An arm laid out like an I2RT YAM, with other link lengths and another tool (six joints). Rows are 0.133 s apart.
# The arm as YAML. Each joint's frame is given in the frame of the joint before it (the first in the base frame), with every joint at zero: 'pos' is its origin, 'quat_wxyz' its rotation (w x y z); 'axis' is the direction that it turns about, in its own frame. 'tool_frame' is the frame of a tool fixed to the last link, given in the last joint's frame.
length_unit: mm
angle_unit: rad
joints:
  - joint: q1
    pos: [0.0, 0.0, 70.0]
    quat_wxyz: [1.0, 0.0, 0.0, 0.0]
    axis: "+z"
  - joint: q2
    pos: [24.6, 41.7, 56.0]
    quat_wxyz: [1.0, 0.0, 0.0, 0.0]
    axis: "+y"
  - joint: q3
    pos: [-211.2, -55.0, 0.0]
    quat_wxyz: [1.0, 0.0, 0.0, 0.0]
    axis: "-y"
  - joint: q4
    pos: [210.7, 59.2, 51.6]
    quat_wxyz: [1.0, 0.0, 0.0, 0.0]
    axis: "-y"
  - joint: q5
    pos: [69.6, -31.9, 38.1]
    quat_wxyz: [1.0, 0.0, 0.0, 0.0]
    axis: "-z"
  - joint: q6
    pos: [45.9, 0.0, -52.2]
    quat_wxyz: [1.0, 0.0, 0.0, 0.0]
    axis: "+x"
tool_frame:
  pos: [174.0, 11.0, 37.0]
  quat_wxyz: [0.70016, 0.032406, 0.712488, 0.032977]
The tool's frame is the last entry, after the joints.
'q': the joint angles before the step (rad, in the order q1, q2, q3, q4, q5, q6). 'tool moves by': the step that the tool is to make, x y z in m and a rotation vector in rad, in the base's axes. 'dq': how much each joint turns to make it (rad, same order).
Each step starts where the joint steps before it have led.
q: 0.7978 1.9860 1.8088 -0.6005 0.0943 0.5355
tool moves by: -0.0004 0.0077 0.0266 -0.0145 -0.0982 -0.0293
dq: 0.0565 -0.0085 0.0367 0.0110 0.1187 -0.0017
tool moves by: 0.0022 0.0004 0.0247 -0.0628 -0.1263 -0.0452
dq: 0.0578 0.0051 0.0397 0.0091 0.1673 -0.0407
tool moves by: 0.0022 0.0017 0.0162 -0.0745 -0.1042 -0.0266
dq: 0.0417 0.0241 0.0408 0.0138 0.1327 -0.0654
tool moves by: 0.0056 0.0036 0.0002 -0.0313 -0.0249 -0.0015
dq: 0.0024 0.0378 0.0425 0.0006 0.0262 -0.0328
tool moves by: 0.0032 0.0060 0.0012 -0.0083 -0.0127 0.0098
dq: 0.0009 0.0283 0.0358 0.0034 0.0019 -0.0204
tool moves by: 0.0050 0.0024 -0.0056 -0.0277 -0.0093 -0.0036
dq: -0.0005 0.0370 0.0316 -0.0013 0.0164 -0.0201
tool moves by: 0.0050 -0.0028 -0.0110 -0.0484 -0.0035 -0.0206
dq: 0.0007 0.0411 0.0300 -0.0190 0.0356 -0.0137
